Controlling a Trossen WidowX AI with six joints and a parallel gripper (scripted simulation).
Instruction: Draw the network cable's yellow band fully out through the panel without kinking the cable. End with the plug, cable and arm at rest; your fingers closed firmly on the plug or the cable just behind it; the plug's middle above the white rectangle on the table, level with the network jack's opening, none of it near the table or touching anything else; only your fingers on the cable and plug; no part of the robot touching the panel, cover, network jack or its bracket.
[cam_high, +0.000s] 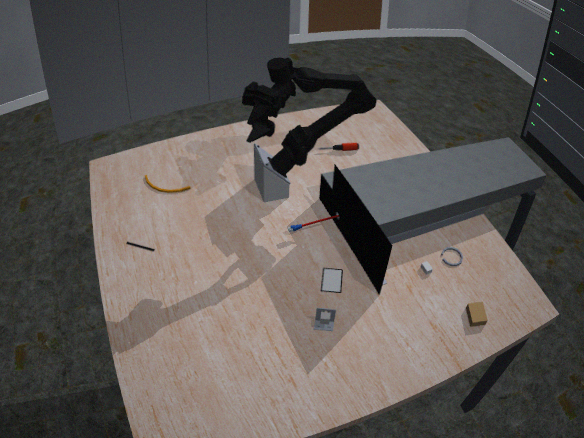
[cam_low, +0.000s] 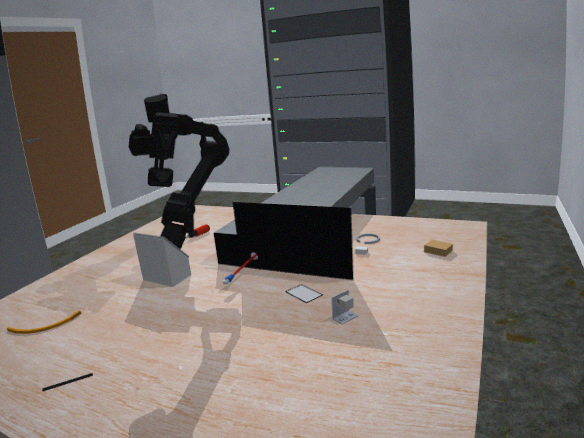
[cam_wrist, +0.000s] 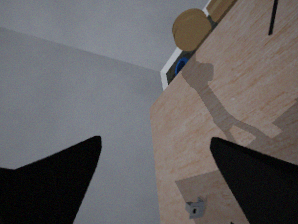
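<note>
My hand is 340 mm above the blue plug, 90 mm to the right of it and 70 mm short of it. The rest, counted from my hand: white rectangle (370 mm below, 270 mm ahead, 130 mm to the left); then network jack (410 mm ahead, 330 mm below, 50 mm to the left); then black rod (380 mm to the right, 370 mm below, 30 mm behind).
</note>
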